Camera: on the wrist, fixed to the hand. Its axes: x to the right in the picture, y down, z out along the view.
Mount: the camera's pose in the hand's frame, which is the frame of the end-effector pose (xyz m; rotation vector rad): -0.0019 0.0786 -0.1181 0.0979 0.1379 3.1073
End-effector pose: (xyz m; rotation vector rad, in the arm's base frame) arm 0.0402 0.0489 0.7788 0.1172 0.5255 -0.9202
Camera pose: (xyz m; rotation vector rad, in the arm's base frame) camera 0.0557 0.1355 0.6675 0.7395 -0.0688 2.1082
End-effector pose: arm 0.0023 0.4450 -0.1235 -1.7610 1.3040 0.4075
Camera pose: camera -0.0955 0.3472 -0.0919 -1.4882 -2.1179 -1.1282
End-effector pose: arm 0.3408 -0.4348 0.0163 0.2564 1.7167 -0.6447
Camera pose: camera 0.2825 -0.3056 0.0106 2.1031 -0.2221 1.5726
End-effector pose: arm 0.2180 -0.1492 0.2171 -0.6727 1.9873 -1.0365
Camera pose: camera 0.1140 -0.0554 0.1944 2.0546 0.7136 0.8835
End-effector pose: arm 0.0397 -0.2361 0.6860 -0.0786 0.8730 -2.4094
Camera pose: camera 0.0519 -0.2167 0.5460 0.7773 0.0384 0.5388
